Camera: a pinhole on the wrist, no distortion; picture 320 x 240 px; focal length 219.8 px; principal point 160.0 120.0 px. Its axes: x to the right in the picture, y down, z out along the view. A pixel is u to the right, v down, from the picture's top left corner.
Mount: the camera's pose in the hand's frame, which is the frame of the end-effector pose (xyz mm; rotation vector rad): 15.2 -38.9 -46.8 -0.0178 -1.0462 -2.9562
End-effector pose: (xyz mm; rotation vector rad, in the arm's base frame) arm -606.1 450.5 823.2 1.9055 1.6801 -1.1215
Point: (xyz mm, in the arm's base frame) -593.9 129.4 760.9
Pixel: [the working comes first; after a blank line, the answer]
In the camera's frame: 183.9 87.7 327.1

283.6 178.9
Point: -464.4 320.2 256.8
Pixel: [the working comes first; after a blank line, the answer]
In the camera's frame: -316.3 25.2 557.6

35.3 129.9
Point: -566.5 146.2 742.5
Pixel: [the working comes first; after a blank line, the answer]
In the camera's frame: 159.5 61.5 336.6

264.2 160.2
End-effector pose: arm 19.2 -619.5 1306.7 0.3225 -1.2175 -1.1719
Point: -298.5 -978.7 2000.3
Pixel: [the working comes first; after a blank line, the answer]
In the camera's frame: -694.3 108.2 502.3

outside the picture
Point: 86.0 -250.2 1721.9
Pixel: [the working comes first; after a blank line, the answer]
In the camera's frame: 100.6 -239.5 559.9

199.5 26.0
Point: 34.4 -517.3 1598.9
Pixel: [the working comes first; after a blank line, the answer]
In the camera's frame: -58.5 -122.0 336.2

121.8 40.2
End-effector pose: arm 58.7 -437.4 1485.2 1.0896 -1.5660 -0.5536
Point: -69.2 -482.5 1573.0
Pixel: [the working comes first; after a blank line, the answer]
In the camera's frame: -64.1 -9.6 200.9

89.9 109.5
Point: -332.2 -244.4 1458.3
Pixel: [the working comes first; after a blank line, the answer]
In the camera's frame: 206.9 48.6 450.3

261.0 143.7
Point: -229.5 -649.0 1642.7
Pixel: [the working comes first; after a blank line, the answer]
In the camera's frame: -238.0 66.6 350.1

10.6 161.8
